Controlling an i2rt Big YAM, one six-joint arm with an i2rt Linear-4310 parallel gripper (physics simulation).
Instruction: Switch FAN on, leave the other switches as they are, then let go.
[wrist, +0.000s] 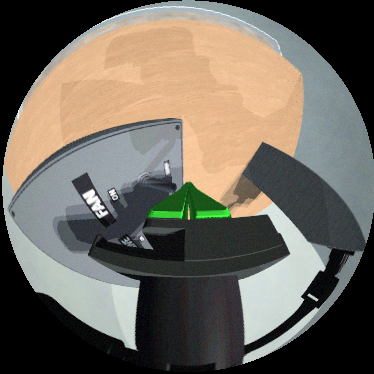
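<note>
The grey switch panel (95, 155) lies on the left. Its dark FAN label (94, 200) and small ON label (113, 194) show to the left of the fingers. A small white label (167, 168) sits near the panel's right edge. Beside it is a dark round part, the FAN switch by its place, mostly lost in shadow; which way it is tipped I cannot tell. Another label (128, 242) is partly hidden behind the gripper body. My gripper (188, 185), with green fingertips, is shut and empty. Its tips appear just right of the dark part; contact cannot be told.
The wooden table top (150, 75) stretches behind and to the right of the panel. A dark grey slab (310, 195) stands at the right, with a black cable-like part (320, 289) below it. Shadows of the arm fall across the panel.
</note>
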